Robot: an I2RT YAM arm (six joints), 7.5 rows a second.
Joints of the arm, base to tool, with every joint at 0 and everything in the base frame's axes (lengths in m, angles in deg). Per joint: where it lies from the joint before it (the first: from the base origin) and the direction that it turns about. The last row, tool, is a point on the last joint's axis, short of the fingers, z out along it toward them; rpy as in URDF.
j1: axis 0 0 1 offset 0.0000 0.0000 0.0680
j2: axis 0 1 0 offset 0.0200 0.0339 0.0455
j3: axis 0 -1 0 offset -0.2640 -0.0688 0.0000
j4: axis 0 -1 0 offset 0.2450 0.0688 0.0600
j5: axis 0 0 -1 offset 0.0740 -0.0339 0.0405
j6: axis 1 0 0 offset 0.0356 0.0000 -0.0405
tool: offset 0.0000 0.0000 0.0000 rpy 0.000 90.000 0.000
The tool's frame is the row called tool.
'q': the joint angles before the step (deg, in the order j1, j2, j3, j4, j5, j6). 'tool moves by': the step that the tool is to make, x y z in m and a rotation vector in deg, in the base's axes. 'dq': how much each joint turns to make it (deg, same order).
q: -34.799 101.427 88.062 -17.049 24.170 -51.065
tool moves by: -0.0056 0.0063 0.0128 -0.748 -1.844 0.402
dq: 0.250 -2.161 -0.314 -0.040 -0.346 0.331
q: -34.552 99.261 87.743 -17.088 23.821 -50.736
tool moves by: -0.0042 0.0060 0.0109 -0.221 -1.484 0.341
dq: 0.340 -1.651 0.174 -0.729 -0.309 0.631
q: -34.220 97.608 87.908 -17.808 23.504 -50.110
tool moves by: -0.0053 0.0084 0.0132 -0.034 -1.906 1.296
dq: 0.479 -2.121 0.148 -0.905 -1.197 0.605
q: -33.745 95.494 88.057 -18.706 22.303 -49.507
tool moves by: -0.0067 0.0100 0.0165 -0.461 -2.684 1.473
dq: 0.581 -2.538 0.202 -0.491 -1.272 0.661
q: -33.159 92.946 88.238 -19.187 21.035 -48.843
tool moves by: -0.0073 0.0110 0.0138 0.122 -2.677 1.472
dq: 0.691 -2.583 -0.154 -0.663 -1.326 1.199
